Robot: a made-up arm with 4 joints.
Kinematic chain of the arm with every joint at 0, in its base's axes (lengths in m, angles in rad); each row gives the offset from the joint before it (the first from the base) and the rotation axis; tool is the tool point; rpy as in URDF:
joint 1: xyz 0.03 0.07 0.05 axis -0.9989 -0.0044 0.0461
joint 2: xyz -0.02 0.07 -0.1 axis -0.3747 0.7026 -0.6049
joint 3: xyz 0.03 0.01 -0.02 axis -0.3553 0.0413 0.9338
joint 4: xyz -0.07 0 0.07 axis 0.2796 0.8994 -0.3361
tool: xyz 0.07 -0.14 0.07 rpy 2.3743 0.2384 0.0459
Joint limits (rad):
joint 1: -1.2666..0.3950
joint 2: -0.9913..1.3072
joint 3: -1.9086..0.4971
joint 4: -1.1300..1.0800
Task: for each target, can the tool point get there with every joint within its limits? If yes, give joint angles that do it. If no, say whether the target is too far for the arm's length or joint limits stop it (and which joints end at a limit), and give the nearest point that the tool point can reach.
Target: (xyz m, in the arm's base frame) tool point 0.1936 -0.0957 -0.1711
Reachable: no: joint limits stop it (at a limit: joint 2, joint 4) | nearest point 0.0685 -0.0302 -0.0805 | short by 0.168 m
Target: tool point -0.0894 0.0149 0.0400
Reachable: yes | joints -0.1197 -0.3034 -0.8674 -0.5466
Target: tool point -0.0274 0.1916 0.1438
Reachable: yes | joints -0.0849 0.7994 -1.3661 -0.7889
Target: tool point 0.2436 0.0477 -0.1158
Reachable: no: joint limits stop it (at a limit: joint 2, joint 4) | nearest point 0.1051 0.0552 -0.0549 | short by 0.151 m
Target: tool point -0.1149 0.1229 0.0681
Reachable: yes | joints -1.1178 0.5276 -1.0667 0.5632
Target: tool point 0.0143 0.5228 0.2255
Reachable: no: too far | nearest point -0.0207 0.3062 0.1436 | short by 0.234 m
